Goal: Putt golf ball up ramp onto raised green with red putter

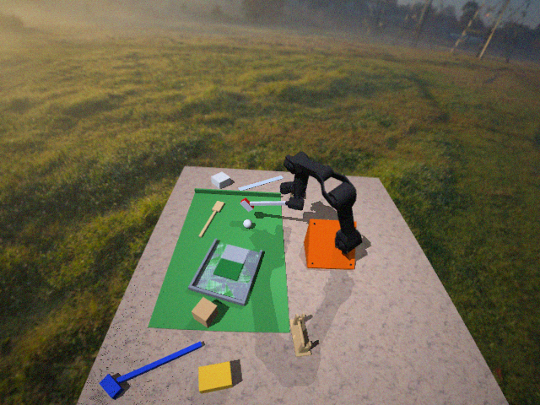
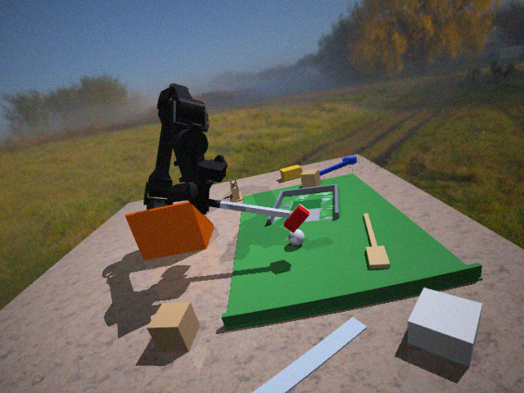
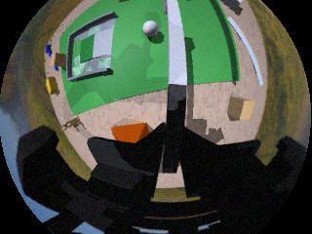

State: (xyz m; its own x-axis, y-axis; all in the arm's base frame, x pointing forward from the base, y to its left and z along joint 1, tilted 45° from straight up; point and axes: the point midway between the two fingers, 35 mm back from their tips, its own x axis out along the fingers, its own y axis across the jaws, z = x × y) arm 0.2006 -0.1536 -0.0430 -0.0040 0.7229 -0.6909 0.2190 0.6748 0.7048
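Right now the red putter is 12 cm ahead of my gripper tip, 2 cm to the right of it and 1 cm below it. Round my gripper tip: grey frame 27 cm ahead, 26 cm to the left, 13 cm below; white golf ball 21 cm ahead, 12 cm below; tan putter 39 cm ahead, 7 cm to the right, 13 cm below.
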